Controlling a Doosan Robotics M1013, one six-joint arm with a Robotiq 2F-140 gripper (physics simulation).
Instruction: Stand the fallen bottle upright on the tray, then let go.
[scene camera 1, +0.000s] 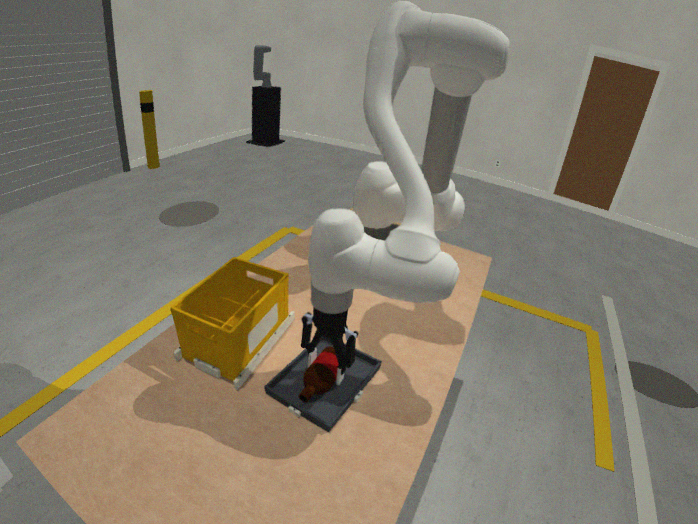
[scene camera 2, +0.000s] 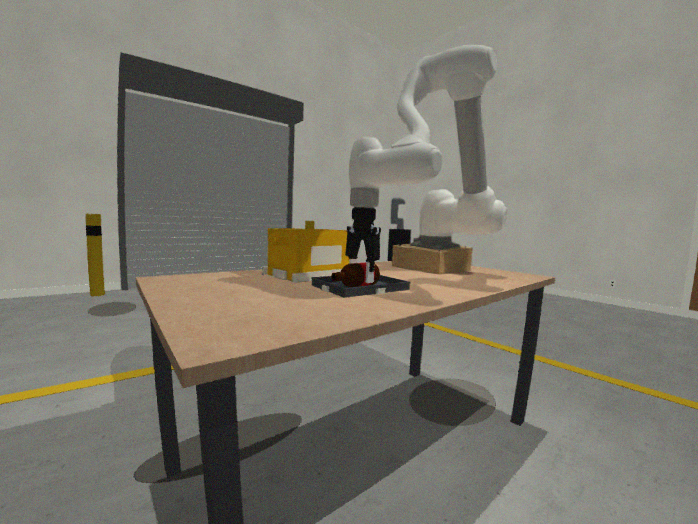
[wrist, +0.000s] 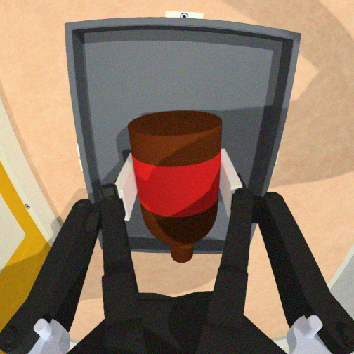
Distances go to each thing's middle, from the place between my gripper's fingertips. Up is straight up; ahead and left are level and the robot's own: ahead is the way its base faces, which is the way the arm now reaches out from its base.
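That brown bottle (scene camera 1: 321, 375) is 2 cm above my hand and 3 cm ahead of it.
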